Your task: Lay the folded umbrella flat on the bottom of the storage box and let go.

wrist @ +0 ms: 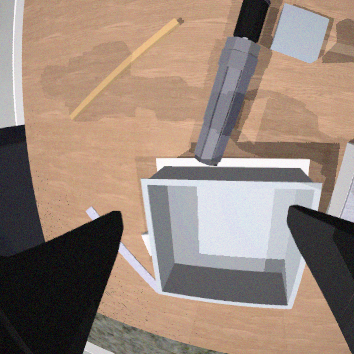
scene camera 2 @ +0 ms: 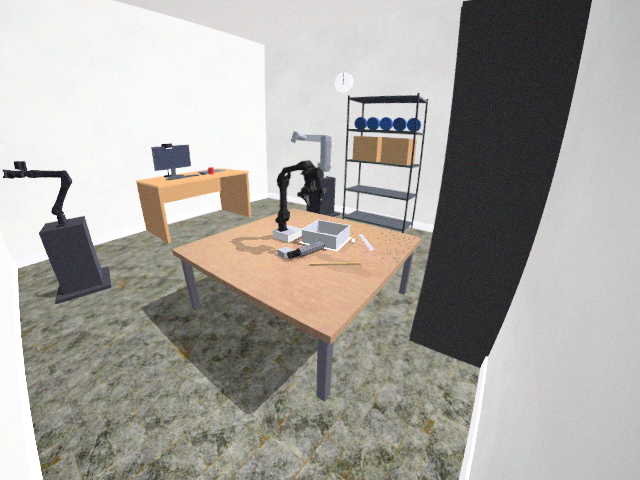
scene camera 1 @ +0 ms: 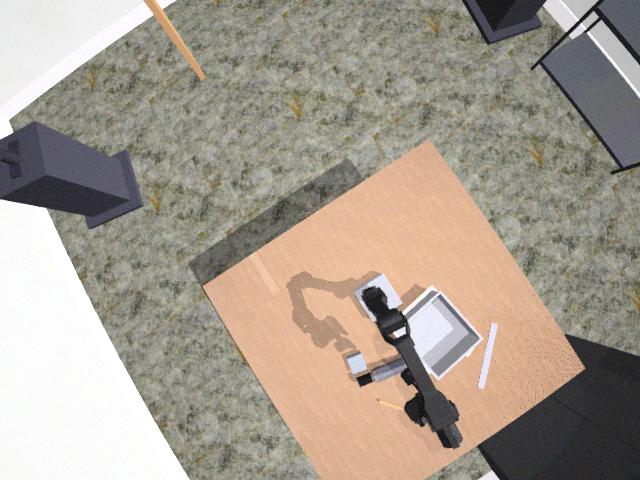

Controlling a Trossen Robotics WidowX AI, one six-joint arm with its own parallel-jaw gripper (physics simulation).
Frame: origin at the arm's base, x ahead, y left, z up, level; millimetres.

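Seen in the pictures: gripper, fingertip midpoint: (wrist: 206, 217) (scene camera 2: 314, 205); arm's base, origin of the base link: (scene camera 2: 282, 229) (scene camera 1: 371, 294).
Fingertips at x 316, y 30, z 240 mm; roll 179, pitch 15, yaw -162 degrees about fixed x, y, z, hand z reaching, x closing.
Offsets run from my fingertips to a thing's top centre.
The folded umbrella @(dx +26, dy -86, dz -238 mm) (scene camera 1: 387, 370) (scene camera 2: 311, 249) (wrist: 225, 100), grey with a black handle, lies on the table outside the storage box. Its far end reaches over the white edge strip beside the box wall in the wrist view. The light grey open storage box @(dx -61, dy +170, dz -200 mm) (scene camera 1: 458, 316) (scene camera 2: 330, 239) (wrist: 225, 285) stands upright beside my arm's base; no object shows on its visible bottom. My gripper (scene camera 2: 311, 201) (wrist: 206, 217) is open and empty, high above the table. In the wrist view its fingers flank the box, and the right finger covers part of the box's right side. In scene camera 1, the arm hides part of the umbrella and box.
A pale blue block @(dx -51, dy -197, dz -261 mm) (scene camera 1: 356, 362) (scene camera 2: 284, 252) (wrist: 301, 32) is close to the umbrella's handle. A thin wooden stick @(dx +245, dy -53, dz -285 mm) (scene camera 2: 334, 264) (wrist: 125, 65) lies on the umbrella's other side. A pale strip @(dx +146, dy +367, dz -294 mm) (scene camera 1: 487, 356) (scene camera 2: 366, 242) (wrist: 135, 264) lies beyond the box. The white arm base (scene camera 2: 285, 235) is beside the box.
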